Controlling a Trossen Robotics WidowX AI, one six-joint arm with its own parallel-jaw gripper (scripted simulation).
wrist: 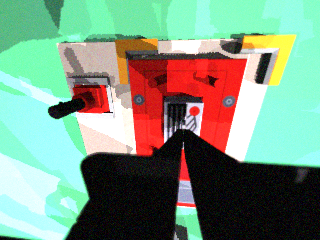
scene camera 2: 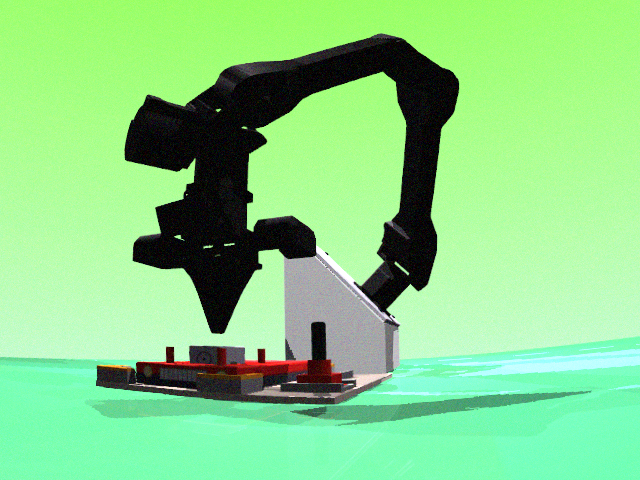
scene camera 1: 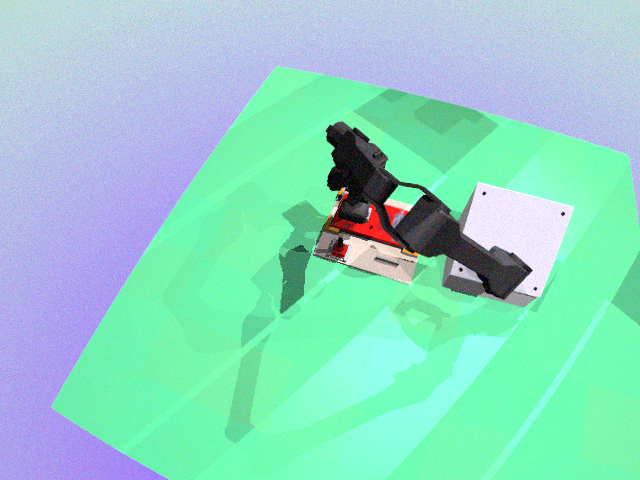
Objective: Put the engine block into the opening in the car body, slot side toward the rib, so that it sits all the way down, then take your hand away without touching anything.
my gripper: wrist; scene camera 2 217,333; scene camera 1
same spot on my gripper: (wrist: 123,189) = (scene camera 1: 351,195)
same spot on pale base plate: (wrist: 98,63) = (scene camera 2: 285,393)
